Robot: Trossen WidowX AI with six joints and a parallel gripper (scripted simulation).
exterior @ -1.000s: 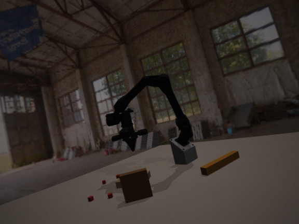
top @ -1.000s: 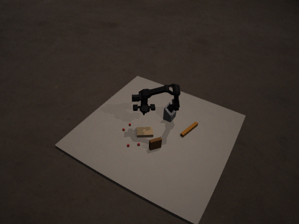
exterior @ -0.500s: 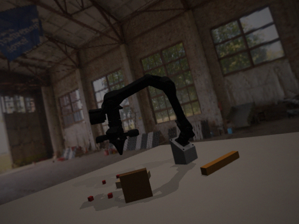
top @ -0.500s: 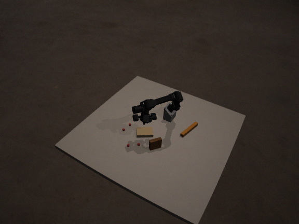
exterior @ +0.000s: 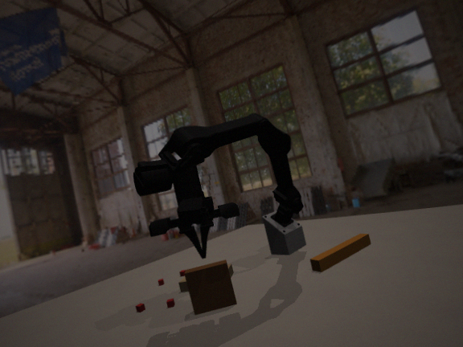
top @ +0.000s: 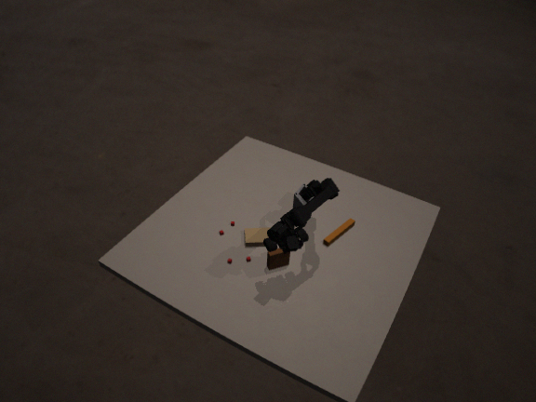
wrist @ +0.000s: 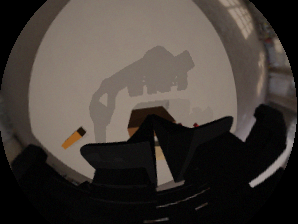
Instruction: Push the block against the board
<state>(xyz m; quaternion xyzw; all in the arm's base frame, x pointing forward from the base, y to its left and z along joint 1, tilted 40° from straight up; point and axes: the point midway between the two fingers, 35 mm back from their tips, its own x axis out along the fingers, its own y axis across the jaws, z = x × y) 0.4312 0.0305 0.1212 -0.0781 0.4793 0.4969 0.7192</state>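
My gripper tip is now 80 mm above the brown square block, 40 mm to the left of it and 30 mm past it. Also, from my gripper tip: tan block 200 mm to the right, 130 mm behind, 110 mm below; long orange board 360 mm behind, 130 mm to the left, 110 mm below.
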